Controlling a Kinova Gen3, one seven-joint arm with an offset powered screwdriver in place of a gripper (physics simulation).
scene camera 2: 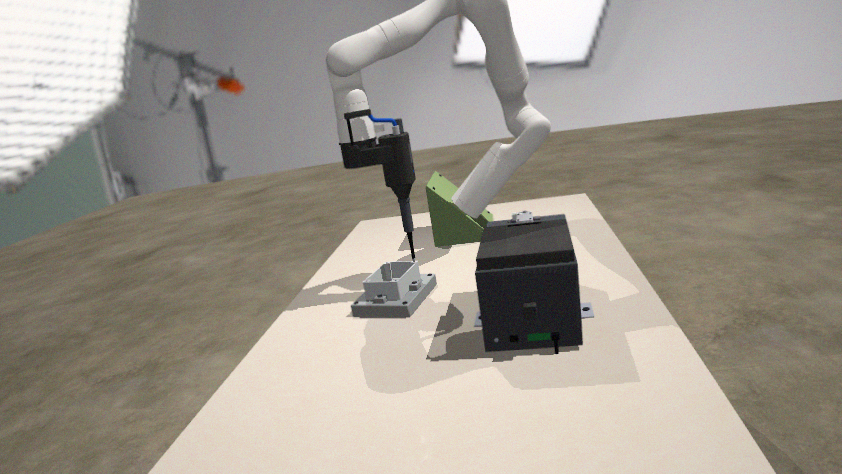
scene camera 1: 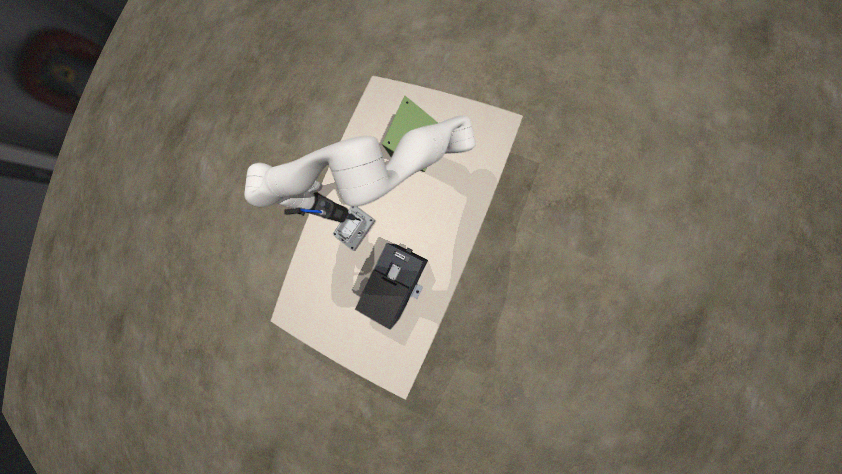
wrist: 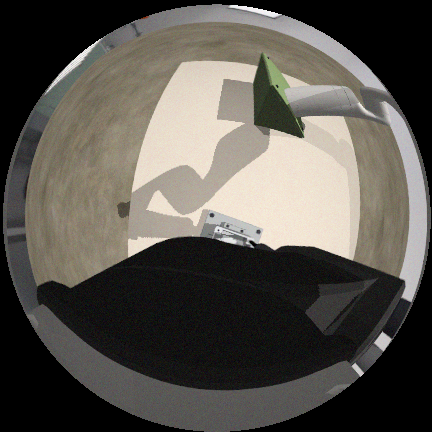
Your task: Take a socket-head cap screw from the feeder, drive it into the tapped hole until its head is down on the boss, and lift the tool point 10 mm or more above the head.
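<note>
A grey base plate [scene camera 2: 365, 308] is visible, and the wrist view shows the plate [wrist: 218, 218] as well. A black screw feeder [scene camera 2: 554, 287] is visible too; scene camera 1 likewise shows the feeder [scene camera 1: 409, 274].
</note>
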